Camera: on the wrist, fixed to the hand. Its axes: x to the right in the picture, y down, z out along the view.
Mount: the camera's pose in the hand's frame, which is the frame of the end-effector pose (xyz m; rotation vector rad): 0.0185 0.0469 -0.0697 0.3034 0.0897 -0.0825
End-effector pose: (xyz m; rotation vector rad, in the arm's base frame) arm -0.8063 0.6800 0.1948 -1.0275 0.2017 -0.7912
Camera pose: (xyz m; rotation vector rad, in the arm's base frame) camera -0.8048 0.6324 0.1231 -0.7182 0.1117 -0.9128
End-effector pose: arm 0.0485 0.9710 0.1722 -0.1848 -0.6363 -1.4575
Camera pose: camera 0.1132 0.9272 0.1362 0.1441 -0.7895 -1.4200
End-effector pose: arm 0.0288 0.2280 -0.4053 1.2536 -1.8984 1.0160
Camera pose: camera -0.0149 0.2915 -0.3672 1.4159 -1.6536 1.3291
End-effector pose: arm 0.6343 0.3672 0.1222 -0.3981 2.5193 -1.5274
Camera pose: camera 0.5908 0.4408 0.1127 -0.3995 2.3042 -1.9618
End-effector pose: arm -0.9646 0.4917 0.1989 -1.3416 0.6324 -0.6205
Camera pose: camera -1.0005 0.4369 0.1431 -1.0643 0.5325 -0.8132
